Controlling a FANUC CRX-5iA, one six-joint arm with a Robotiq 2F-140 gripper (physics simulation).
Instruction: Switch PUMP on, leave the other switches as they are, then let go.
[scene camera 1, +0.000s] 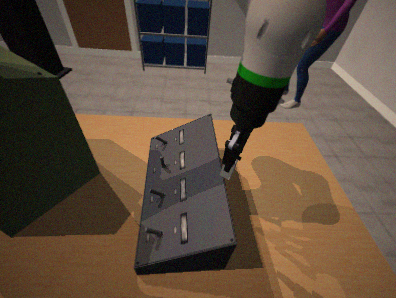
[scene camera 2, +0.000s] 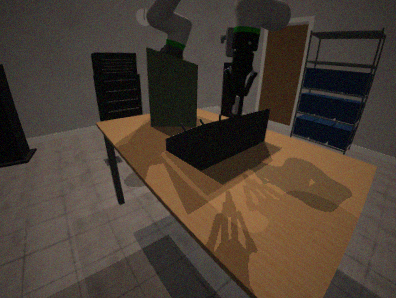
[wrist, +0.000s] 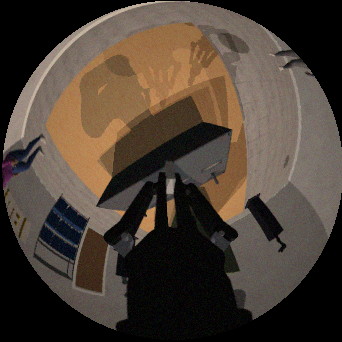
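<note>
Looking through scene camera 1, I find my gripper (scene camera 1: 225, 175) and, in the same picture, a dark sloped switch panel (scene camera 1: 193, 215). Scene camera 2 gives me my gripper again (scene camera 2: 234, 113). The wrist view has both my gripper (wrist: 167, 166) and the panel (wrist: 197, 153).
</note>
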